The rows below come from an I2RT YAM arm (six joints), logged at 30 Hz.
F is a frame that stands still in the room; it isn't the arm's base.
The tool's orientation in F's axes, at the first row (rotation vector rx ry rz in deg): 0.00 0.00 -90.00
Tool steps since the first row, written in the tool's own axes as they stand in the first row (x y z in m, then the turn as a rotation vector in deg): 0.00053 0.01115 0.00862 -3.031 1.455 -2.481; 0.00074 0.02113 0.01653 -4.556 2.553 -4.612; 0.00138 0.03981 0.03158 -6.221 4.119 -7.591; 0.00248 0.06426 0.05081 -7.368 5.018 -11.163; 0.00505 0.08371 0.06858 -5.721 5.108 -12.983
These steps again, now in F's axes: 0.01115 -0.00053 0.00862 1.455 3.031 -2.481; 0.02113 -0.00074 0.01653 2.553 4.556 -4.612; 0.03981 -0.00138 0.03158 4.119 6.221 -7.591; 0.06426 -0.00248 0.05081 5.018 7.368 -11.163; 0.08371 -0.00505 0.06858 5.108 5.721 -12.983
